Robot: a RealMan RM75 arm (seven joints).
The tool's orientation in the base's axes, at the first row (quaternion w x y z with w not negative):
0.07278, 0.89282, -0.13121, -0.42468
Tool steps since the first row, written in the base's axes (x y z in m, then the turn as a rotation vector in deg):
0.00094, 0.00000, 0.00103, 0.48, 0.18, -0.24
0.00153, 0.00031, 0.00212, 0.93, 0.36, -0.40
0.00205, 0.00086, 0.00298, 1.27, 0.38, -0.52
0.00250, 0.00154, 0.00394, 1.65, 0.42, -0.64
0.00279, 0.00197, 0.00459, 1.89, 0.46, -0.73
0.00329, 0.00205, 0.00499, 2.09, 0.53, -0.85
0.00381, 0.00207, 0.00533, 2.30, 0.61, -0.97
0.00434, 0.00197, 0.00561, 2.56, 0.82, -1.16
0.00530, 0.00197, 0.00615, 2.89, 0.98, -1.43
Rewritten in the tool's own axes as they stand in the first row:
-0.00019, 0.00009, -0.00138, 0.41, -0.31, -0.23
-0.00073, -0.00005, -0.00253, 0.75, -0.60, -0.48
-0.00122, -0.00046, -0.00348, 1.04, -0.71, -0.67
-0.00186, -0.00095, -0.00445, 1.35, -0.84, -0.89
-0.00229, -0.00125, -0.00509, 1.55, -0.94, -1.02
-0.00231, -0.00132, -0.00573, 1.74, -1.07, -1.10
-0.00225, -0.00135, -0.00635, 1.93, -1.21, -1.19
-0.00211, -0.00128, -0.00694, 2.16, -1.50, -1.28
-0.00192, -0.00131, -0.00802, 2.51, -1.78, -1.37

